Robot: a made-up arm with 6 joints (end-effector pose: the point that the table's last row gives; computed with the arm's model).
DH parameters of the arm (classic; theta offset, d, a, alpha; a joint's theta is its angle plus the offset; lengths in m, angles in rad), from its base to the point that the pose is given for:
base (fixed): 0 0 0 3.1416
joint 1: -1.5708 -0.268 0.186 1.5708
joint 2: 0 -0.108 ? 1.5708
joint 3: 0 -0.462 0.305 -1.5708
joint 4: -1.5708 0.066 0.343 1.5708
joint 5: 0 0.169 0.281 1.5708
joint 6: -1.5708 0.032 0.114 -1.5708
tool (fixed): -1.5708 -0.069 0 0
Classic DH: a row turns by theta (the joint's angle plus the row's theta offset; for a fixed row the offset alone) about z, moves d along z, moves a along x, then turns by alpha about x.
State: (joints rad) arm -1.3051 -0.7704 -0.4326 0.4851 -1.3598 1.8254
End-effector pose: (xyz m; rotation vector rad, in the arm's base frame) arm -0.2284 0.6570 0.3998 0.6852 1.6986 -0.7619
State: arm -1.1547 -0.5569 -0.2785 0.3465 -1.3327 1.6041
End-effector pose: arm -0.2038 0.6562 0.3801 0.6956 1.6464 -0.4580
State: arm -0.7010 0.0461 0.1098 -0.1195 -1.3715 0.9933
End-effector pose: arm -0.0277 0.5842 0.1632 0.3017 1.4973 0.0068
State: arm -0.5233 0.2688 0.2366 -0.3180 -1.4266 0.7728
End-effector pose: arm 0.0727 0.4964 0.0697 0.0971 1.5488 0.0550
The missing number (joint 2, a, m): 0.043
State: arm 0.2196 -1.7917 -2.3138 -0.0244 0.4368 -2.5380
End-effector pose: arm 0.2019 -0.0255 0.3978 -0.6081 2.1555 1.0036
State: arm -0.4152 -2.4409 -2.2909 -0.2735 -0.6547 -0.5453
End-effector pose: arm 0.0123 0.2921 0.2757 -1.1281 -2.8870 0.1743
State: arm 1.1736 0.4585 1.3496 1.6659 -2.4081 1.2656
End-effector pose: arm 0.1564 0.2907 -0.2106 -0.7681 0.2555 -2.1861
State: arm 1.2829 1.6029 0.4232 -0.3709 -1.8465 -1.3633
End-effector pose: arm -0.0508 -0.1950 0.1958 0.1375 2.9141 0.4216
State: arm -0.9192 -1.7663 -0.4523 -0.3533 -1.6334 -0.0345
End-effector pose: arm -0.1069 0.4568 0.4201 -1.3512 -2.1876 -1.7409
